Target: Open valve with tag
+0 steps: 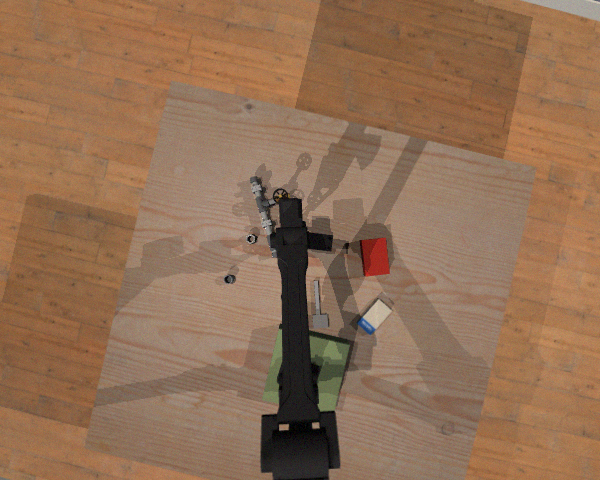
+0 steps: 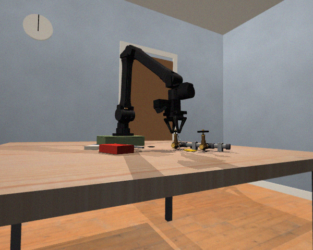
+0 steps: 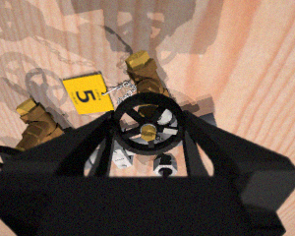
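Right now my hand is 80 mm above the yellow tag, 60 mm short of it and 40 mm to the right of it. The rest, counted from my hand: grey tool (200 mm behind, 160 mm to the right, 80 mm below); red block (280 mm to the right, 70 mm below, 20 mm ahead).
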